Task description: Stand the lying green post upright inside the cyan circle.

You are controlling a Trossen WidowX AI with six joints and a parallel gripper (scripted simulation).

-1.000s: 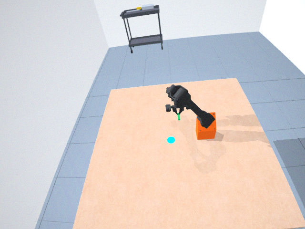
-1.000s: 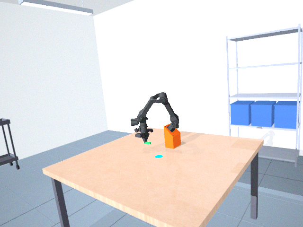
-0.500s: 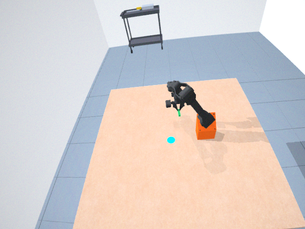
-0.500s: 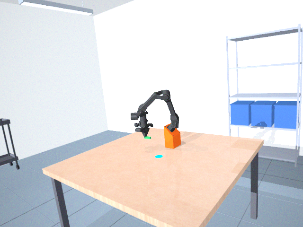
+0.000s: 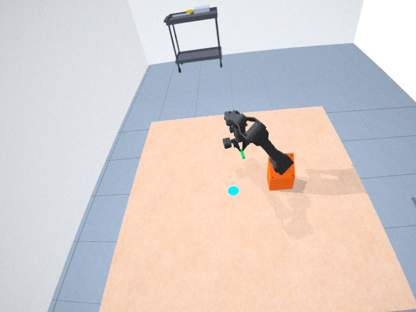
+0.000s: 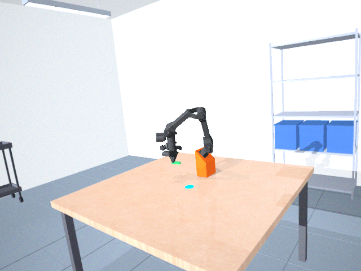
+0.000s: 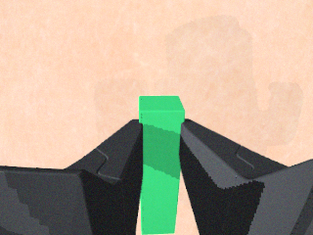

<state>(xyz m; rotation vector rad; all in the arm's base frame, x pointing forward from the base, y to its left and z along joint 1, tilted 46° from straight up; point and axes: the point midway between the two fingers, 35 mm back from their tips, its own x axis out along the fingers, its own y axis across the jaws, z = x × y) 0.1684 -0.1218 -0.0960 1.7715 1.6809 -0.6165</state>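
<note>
Now: the green post 20 mm to the left of my gripper tip. Round my gripper tip: cyan circle (160 mm to the left, 130 mm below, 80 mm ahead).
</note>
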